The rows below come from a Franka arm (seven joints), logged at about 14 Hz.
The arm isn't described. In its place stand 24 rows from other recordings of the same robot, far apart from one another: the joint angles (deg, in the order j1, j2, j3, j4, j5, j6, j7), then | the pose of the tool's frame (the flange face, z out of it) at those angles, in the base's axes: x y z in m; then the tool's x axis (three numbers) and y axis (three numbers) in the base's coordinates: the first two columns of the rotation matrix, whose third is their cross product.
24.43 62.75 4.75 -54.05 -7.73 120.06 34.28 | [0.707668, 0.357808, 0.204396, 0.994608, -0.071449, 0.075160, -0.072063, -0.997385, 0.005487]
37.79 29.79 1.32 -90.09 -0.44 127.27 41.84 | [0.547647, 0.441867, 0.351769, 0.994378, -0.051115, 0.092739, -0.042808, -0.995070, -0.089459]
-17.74 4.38 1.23 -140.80 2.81 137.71 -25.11 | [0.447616, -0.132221, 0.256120, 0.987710, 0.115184, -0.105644, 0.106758, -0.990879, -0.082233]
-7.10 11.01 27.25 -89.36 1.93 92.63 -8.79 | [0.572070, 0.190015, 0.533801, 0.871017, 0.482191, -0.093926, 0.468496, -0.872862, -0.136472]
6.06 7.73 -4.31 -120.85 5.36 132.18 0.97 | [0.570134, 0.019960, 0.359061, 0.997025, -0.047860, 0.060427, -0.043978, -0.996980, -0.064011]
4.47 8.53 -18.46 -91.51 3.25 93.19 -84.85 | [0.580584, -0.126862, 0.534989, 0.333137, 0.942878, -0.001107, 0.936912, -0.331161, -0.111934]
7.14 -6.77 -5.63 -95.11 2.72 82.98 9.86 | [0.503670, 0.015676, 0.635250, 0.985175, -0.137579, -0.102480, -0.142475, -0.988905, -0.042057]
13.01 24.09 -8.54 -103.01 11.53 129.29 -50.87 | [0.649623, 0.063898, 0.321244, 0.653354, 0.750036, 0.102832, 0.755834, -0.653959, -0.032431]
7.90 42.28 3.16 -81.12 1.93 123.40 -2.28 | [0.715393, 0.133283, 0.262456, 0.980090, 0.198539, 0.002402, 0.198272, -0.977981, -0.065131]
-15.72 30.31 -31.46 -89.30 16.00 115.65 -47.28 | [0.515870, -0.451799, 0.374972, 0.998470, -0.055291, -0.000449, -0.055271, -0.998274, 0.019853]
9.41 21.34 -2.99 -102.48 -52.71 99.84 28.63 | [0.617682, -0.000347, 0.349837, 0.994640, -0.058250, -0.085432, 0.035772, -0.581350, 0.812867]
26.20 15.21 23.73 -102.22 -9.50 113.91 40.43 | [0.420381, 0.458000, 0.413027, 0.974796, 0.223099, -0.000626, 0.222768, -0.973192, 0.057201]
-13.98 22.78 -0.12 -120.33 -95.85 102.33 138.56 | [0.529372, -0.220884, 0.253095, 0.074841, -0.112595, 0.990818, -0.996579, 0.026483, 0.078285]
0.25 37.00 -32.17 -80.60 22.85 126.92 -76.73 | [0.674841, -0.298113, 0.391903, 0.740242, 0.664651, 0.101394, 0.629517, -0.738128, 0.242644]
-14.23 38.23 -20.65 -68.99 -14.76 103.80 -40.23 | [0.627049, -0.377238, 0.412081, 0.930971, 0.161314, -0.327522, 0.268089, -0.911016, 0.313334]
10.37 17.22 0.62 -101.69 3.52 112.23 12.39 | [0.611282, 0.122360, 0.380613, 0.990759, -0.048932, -0.126499, -0.053191, -0.998118, -0.030512]
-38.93 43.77 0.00 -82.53 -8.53 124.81 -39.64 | [0.558089, -0.457977, 0.234359, 0.990440, 0.094799, -0.100205, 0.102268, -0.992132, 0.072220]
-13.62 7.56 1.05 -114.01 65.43 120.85 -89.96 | [0.589595, -0.088230, 0.419930, 0.555343, 0.299861, 0.775679, 0.721038, -0.638359, -0.269447]
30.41 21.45 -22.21 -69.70 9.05 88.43 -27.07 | [0.637035, 0.159514, 0.574062, 0.801291, 0.598177, -0.010835, 0.597755, -0.801218, -0.027182]
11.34 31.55 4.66 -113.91 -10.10 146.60 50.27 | [0.587428, 0.170015, 0.185374, 0.892867, -0.446659, 0.057307, -0.448387, -0.893585, 0.021323]
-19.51 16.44 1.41 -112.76 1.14 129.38 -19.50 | [0.576590, -0.188496, 0.327301, 0.999889, 0.010714, 0.010335, 0.010920, -0.999739, -0.020083]
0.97 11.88 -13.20 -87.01 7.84 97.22 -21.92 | [0.613028, -0.106530, 0.541249, 0.988105, 0.153422, 0.010512, 0.153740, -0.983931, -0.090800]
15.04 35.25 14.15 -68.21 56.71 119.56 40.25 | [0.670238, 0.358120, 0.492972, 0.781402, -0.274761, -0.560283, -0.623618, -0.376368, -0.685162]
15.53 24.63 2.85 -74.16 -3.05 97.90 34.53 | [0.653713, 0.205018, 0.500677, 0.961475, -0.274835, 0.005631, -0.274861, -0.960853, 0.034826]
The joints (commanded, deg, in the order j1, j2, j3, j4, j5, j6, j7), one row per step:
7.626, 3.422, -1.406, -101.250, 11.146, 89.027, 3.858
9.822, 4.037, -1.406, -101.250, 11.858, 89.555, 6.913
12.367, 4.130, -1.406, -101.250, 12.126, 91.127, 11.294
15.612, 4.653, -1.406, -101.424, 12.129, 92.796, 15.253
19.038, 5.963, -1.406, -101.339, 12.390, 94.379, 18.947
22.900, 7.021, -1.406, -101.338, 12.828, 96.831, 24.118
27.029, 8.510, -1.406, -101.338, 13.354, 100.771, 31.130
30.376, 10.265, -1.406, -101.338, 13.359, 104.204, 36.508
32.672, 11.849, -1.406, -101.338, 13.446, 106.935, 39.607
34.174, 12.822, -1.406, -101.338, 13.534, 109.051, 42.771
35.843, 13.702, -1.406, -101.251, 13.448, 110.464, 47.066
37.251, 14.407, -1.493, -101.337, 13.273, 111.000, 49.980
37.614, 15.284, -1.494, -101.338, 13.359, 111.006, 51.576
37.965, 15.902, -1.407, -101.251, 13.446, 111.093, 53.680
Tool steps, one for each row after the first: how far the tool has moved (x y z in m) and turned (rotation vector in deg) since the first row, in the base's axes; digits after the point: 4 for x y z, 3 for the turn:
-0.0007, 0.0224, -0.0052, -0.253, 0.675, -0.972
-0.0021, 0.0472, -0.0044, -1.069, -0.020, -2.958
-0.0056, 0.0783, -0.0092, -2.034, -0.368, -3.813
-0.0092, 0.1124, -0.0198, -2.833, -0.141, -4.293
-0.0160, 0.1508, -0.0276, -3.522, -0.617, -6.017
-0.0231, 0.1928, -0.0381, -4.102, -1.684, -9.656
-0.0298, 0.2268, -0.0521, -4.811, -2.480, -12.252
-0.0347, 0.2507, -0.0654, -5.039, -3.065, -13.587
-0.0381, 0.2664, -0.0730, -5.173, -3.555, -15.658
-0.0443, 0.2829, -0.0799, -5.900, -3.544, -18.408
-0.0512, 0.2951, -0.0875, -6.896, -3.152, -19.909
-0.0527, 0.2990, -0.0970, -7.853, -2.291, -21.064
-0.0546, 0.3035, -0.1029, -8.623, -1.652, -22.676

